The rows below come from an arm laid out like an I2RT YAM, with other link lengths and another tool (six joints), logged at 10 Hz.
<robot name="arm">
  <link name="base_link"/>
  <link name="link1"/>
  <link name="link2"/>
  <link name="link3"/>
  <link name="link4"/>
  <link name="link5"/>
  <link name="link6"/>
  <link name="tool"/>
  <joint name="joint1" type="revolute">
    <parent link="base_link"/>
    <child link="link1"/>
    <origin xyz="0 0 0.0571"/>
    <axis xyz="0 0 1"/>
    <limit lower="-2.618" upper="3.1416"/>
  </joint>
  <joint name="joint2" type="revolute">
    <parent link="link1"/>
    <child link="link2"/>
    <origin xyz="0.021 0.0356 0.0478" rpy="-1.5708 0 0"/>
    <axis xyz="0 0 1"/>
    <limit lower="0" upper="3.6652"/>
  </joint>
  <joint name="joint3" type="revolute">
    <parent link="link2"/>
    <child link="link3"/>
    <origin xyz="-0.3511 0 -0.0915" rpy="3.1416 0 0"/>
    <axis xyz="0 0 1"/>
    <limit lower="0" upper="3.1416"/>
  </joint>
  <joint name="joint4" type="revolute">
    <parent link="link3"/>
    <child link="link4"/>
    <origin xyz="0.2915 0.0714 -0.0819"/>
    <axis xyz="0 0 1"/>
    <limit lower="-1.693" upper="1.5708"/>
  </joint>
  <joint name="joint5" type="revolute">
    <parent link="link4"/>
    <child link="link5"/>
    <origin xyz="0.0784 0.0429 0.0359" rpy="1.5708 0 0"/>
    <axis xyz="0 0 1"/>
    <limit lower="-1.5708" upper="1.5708"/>
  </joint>
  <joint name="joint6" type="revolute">
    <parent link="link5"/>
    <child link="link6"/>
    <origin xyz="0.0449 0 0.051" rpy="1.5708 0 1.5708"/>
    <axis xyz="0 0 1"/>
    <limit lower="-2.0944" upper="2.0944"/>
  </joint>
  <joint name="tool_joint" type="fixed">
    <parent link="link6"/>
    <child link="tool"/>
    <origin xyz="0.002 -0.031 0.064" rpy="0 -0.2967 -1.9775"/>
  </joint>
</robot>
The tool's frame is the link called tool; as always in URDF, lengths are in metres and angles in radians.
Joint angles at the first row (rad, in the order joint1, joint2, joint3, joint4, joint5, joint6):
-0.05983, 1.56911, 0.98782, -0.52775, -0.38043, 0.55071
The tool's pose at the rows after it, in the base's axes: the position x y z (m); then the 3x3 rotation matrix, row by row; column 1 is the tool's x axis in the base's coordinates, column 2 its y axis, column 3 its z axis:
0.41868 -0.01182 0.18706; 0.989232 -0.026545 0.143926; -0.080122 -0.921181 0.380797; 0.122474 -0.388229 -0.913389
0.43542 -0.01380 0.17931; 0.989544 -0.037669 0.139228; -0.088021 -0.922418 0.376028; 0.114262 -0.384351 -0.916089
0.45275 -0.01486 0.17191; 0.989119 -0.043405 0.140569; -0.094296 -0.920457 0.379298; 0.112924 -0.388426 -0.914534
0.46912 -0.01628 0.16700; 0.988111 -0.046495 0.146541; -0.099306 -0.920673 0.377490; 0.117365 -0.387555 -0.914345
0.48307 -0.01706 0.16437; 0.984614 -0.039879 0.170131; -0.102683 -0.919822 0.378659; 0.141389 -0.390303 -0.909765
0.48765 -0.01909 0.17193; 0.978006 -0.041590 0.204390; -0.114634 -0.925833 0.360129; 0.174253 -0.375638 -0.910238
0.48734 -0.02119 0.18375; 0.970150 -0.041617 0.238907; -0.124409 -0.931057 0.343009; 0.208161 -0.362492 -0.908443
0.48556 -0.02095 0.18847; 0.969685 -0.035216 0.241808; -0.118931 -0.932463 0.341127; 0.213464 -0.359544 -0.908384
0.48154 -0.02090 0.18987; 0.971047 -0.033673 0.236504; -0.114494 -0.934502 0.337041; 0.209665 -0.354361 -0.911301
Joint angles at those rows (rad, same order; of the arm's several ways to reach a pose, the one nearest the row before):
-0.05982, 1.63045, 1.02154, -0.51085, -0.37434, 0.55070
-0.05984, 1.68725, 1.05989, -0.49857, -0.36670, 0.55681
-0.05983, 1.74244, 1.09820, -0.48014, -0.36816, 0.56448
-0.05983, 1.79004, 1.13811, -0.46636, -0.36509, 0.56909
-0.05983, 1.82229, 1.16118, -0.43114, -0.36661, 0.57372
-0.05830, 1.81474, 1.16735, -0.40965, -0.34523, 0.58137
-0.05829, 1.79028, 1.16585, -0.39734, -0.32679, 0.58599
-0.05830, 1.77943, 1.16734, -0.40642, -0.32674, 0.57987
-0.05830, 1.76874, 1.16124, -0.41721, -0.32370, 0.57370

